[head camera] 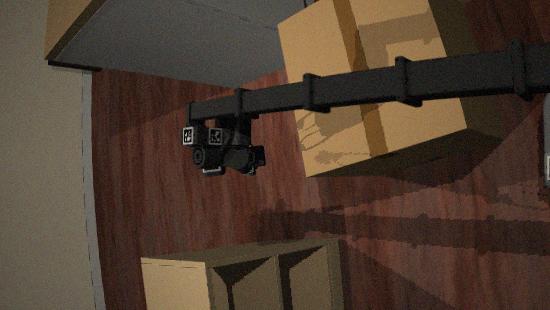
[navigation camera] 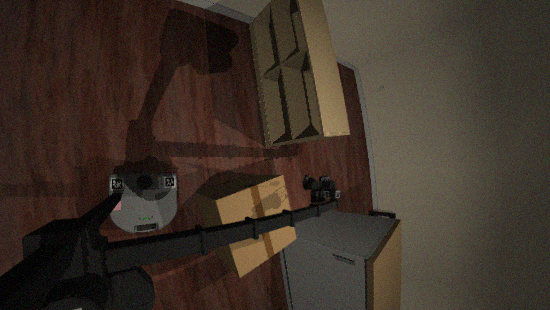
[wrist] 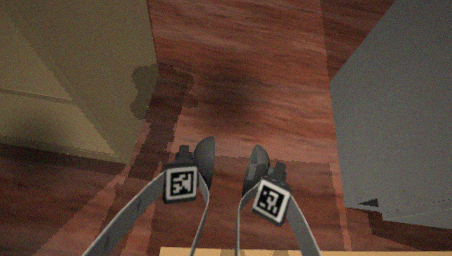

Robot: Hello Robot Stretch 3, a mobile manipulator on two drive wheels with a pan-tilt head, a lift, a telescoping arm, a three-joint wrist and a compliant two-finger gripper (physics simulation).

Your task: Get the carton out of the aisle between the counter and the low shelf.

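Where they show: gripper, fingertip midpoint: (wrist: 231, 158); robot's base, link origin: (navigation camera: 144, 181).
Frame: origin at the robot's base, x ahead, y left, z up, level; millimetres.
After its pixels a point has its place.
Observation:
The carton (head camera: 325, 50) @(x -312, y -686, z 406 mm) (navigation camera: 250, 257) @(x -435, y -491, z 406 mm) is a large tan box with a brown tape strip, standing on the floor beside the grey counter (head camera: 175, 40) @(x -421, y -1190, z 548 mm) (navigation camera: 325, 270) @(x -650, y -971, z 569 mm) (wrist: 400, 110) @(x -421, y -1190, z 289 mm). A strip of the carton (wrist: 370, 253) @(x -236, y -813, z 406 mm) shows at the bottom of the wrist view. The low shelf (head camera: 175, 285) @(x 350, y -1077, z 610 mm) (navigation camera: 332, 100) @(x 525, y -1067, z 610 mm) (wrist: 110, 45) @(x 270, y -1067, z 349 mm) stands across from the counter. The arm reaches over the carton, and the wrist hangs past its far side, between counter and shelf. My gripper (wrist: 231, 158) @(x -24, y -832, z 534 mm) is partly open and empty, with floor showing between its fingertips. Its fingers are hard to make out in the head view.
The extended arm (head camera: 360, 82) @(x -108, y -316, z 837 mm) (navigation camera: 225, 230) @(x -87, y -169, z 839 mm) crosses above the carton. My round base (navigation camera: 145, 212) @(x -157, y 1, z 159 mm) stands on the near side of the carton. A beige wall (head camera: 40, 175) @(x 72, y -3249, z 447 mm) (navigation camera: 450, 150) @(x 204, y -3228, z 1258 mm) runs behind the far ends of counter and shelf. Arm shadows fall on the wooden floor.

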